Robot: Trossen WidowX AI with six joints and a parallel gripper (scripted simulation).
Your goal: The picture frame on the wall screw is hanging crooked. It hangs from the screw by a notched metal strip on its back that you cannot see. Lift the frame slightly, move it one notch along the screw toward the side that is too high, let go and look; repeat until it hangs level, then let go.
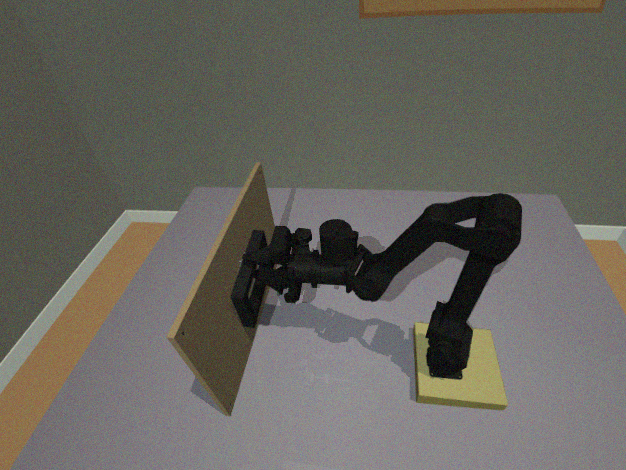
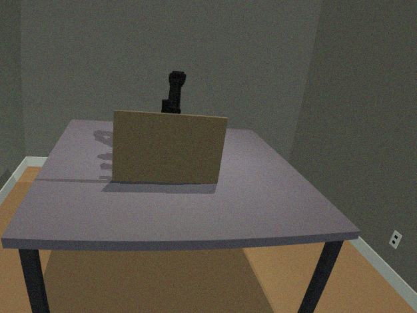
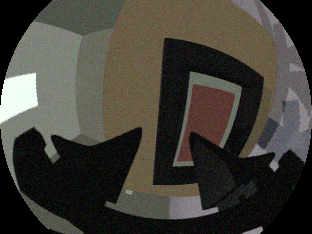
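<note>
The black picture frame lies 1 cm ahead of my gripper tip, 1 cm to the right of it and 5 cm below it. Round my gripper tip: tan wall board: 2 cm ahead, 1 cm to the right, 6 cm below.
</note>
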